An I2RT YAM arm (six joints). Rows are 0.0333 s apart.
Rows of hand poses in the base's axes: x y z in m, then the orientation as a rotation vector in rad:
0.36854 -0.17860 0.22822 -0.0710 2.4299 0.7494
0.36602 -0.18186 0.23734 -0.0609 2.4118 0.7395
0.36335 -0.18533 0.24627 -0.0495 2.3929 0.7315
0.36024 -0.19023 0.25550 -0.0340 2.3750 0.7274
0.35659 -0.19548 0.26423 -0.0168 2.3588 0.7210
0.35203 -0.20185 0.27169 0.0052 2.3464 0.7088
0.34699 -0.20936 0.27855 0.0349 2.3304 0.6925
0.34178 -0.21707 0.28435 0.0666 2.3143 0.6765
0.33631 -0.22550 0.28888 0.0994 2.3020 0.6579
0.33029 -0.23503 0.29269 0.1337 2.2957 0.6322
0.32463 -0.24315 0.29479 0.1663 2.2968 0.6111
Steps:
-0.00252 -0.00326 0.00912 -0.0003 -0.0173 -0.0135
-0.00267 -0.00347 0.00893 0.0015 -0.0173 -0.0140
-0.00311 -0.00490 0.00923 0.0049 -0.0146 -0.0156
-0.00365 -0.00525 0.00873 0.0034 -0.0130 -0.0172
-0.00456 -0.00637 0.00746 -0.0002 -0.0096 -0.0217
-0.00504 -0.00751 0.00686 -0.0002 -0.0119 -0.0291
-0.00521 -0.00771 0.00580 0.0005 -0.0111 -0.0306
-0.00547 -0.00843 0.00453 -0.0017 -0.0073 -0.0315
-0.00602 -0.00953 0.00381 -0.0073 -0.0020 -0.0336
-0.00566 -0.00812 0.00210 -0.0056 0.0058 -0.0292

